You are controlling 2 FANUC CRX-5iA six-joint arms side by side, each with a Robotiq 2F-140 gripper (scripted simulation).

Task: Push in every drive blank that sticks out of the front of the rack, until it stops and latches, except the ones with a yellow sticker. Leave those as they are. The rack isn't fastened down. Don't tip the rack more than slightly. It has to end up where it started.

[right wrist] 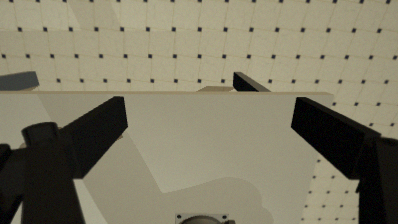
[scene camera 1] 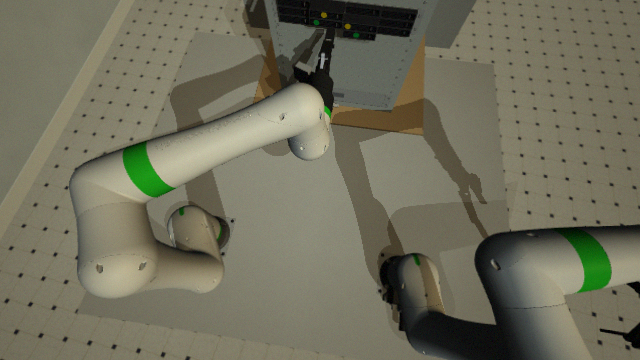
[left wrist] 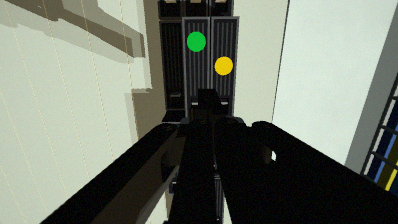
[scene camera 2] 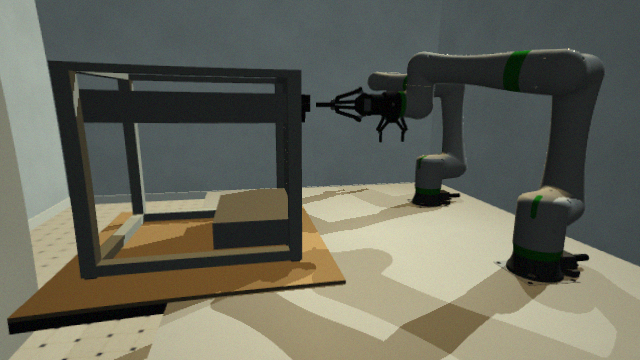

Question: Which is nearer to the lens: the green-stickered blank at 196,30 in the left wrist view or the grey rack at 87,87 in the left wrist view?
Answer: The green-stickered blank.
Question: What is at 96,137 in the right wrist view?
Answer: My right gripper.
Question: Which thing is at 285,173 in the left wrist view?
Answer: My left gripper.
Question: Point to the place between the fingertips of my left gripper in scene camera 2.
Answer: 316,104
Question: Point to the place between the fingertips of my left gripper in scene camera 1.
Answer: At 331,30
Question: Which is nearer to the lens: the yellow-stickered blank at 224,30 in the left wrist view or the grey rack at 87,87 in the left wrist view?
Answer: The yellow-stickered blank.
